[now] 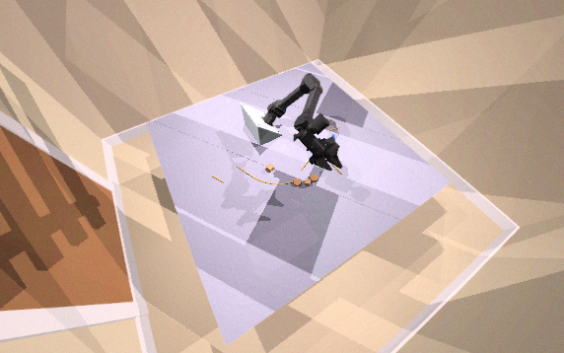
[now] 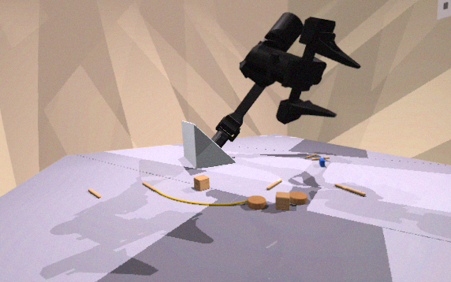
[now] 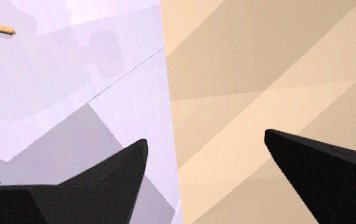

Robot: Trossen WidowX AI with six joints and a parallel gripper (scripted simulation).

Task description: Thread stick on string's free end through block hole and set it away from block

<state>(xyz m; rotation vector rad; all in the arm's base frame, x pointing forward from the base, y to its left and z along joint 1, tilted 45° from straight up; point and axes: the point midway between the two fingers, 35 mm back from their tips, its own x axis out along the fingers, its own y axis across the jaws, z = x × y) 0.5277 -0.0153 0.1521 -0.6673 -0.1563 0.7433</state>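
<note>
Right now the thin wooden stick is 340 mm to the right of my gripper tip, 290 mm behind it and 220 mm below it. From my gripper tip the other things lie so: round wooden button: 220 mm below, 110 mm to the right, 110 mm behind; plain wooden cube: 210 mm below, 80 mm behind, 60 mm to the right; disc: 220 mm below, 100 mm behind, 20 mm to the right.
</note>
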